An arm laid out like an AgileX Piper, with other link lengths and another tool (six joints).
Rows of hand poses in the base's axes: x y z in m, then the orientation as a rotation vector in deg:
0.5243, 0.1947, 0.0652, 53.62, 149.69, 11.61
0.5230, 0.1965, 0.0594, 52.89, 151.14, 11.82
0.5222, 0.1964, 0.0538, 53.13, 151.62, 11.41
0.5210, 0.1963, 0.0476, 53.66, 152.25, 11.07
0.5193, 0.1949, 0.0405, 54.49, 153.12, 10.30
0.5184, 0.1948, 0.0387, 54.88, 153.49, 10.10
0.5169, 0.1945, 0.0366, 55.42, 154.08, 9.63
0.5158, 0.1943, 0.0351, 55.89, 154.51, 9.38
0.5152, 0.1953, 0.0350, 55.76, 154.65, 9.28
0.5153, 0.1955, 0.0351, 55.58, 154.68, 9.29
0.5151, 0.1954, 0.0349, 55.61, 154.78, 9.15
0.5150, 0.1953, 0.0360, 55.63, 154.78, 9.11
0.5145, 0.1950, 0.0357, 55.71, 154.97, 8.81
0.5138, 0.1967, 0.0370, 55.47, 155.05, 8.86
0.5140, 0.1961, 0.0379, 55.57, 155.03, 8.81
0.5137, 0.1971, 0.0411, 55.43, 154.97, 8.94
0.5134, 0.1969, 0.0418, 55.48, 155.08, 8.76
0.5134, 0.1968, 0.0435, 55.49, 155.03, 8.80
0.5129, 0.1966, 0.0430, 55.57, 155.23, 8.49
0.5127, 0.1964, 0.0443, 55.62, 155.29, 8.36
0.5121, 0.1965, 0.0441, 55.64, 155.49, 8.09
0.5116, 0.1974, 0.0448, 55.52, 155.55, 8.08
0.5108, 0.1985, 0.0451, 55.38, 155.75, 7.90
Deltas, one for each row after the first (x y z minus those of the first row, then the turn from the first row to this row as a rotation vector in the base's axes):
-0.0013, 0.0018, -0.0058, 0.31, 1.03, 0.91
-0.0021, 0.0017, -0.0114, 0.19, 1.61, 0.85
-0.0033, 0.0016, -0.0176, 0.23, 2.40, 0.65
-0.0050, 0.0002, -0.0247, 0.10, 3.59, 0.29
-0.0059, 0.0001, -0.0265, 0.15, 4.08, 0.13
-0.0074, -0.0002, -0.0286, 0.09, 4.87, -0.10
-0.0085, -0.0004, -0.0301, 0.14, 5.45, -0.29
-0.0091, 0.0006, -0.0302, 0.08, 5.55, -0.18
-0.0090, 0.0008, -0.0301, 0.05, 5.52, -0.06
-0.0092, 0.0007, -0.0303, -0.01, 5.65, -0.07
-0.0093, 0.0006, -0.0292, -0.03, 5.66, -0.09
-0.0098, 0.0003, -0.0295, -0.17, 5.91, -0.12
-0.0105, 0.0020, -0.0282, -0.17, 5.89, 0.06
-0.0103, 0.0014, -0.0273, -0.18, 5.92, -0.02
-0.0106, 0.0024, -0.0241, -0.15, 5.80, 0.07
-0.0109, 0.0022, -0.0234, -0.23, 5.94, 0.05
-0.0109, 0.0021, -0.0217, -0.21, 5.89, 0.03
-0.0114, 0.0019, -0.0222, -0.35, 6.16, 0.00
-0.0116, 0.0017, -0.0209, -0.41, 6.25, -0.03
-0.0122, 0.0018, -0.0211, -0.53, 6.49, -0.02
-0.0127, 0.0027, -0.0204, -0.55, 6.50, 0.07
-0.0135, 0.0038, -0.0201, -0.65, 6.67, 0.19

